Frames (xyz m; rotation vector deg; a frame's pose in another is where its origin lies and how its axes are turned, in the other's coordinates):
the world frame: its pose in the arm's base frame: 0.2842 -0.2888 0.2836 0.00 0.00 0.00
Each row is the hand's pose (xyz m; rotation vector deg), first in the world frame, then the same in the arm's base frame.
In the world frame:
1: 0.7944 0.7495 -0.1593 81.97 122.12 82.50
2: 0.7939 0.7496 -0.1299 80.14 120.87 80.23
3: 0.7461 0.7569 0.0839 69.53 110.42 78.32
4: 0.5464 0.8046 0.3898 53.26 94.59 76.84
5: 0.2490 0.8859 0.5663 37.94 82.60 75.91
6: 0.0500 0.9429 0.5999 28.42 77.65 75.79
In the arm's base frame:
1: 1.0786 0.4607 0.1243 81.97 122.12 82.50
2: 1.0781 0.4608 0.1537 80.14 120.87 80.23
3: 1.0303 0.4681 0.3675 69.53 110.42 78.32
4: 0.8306 0.5158 0.6734 53.26 94.59 76.84
5: 0.5332 0.5971 0.8499 37.94 82.60 75.91
6: 0.3342 0.6541 0.8835 28.42 77.65 75.79

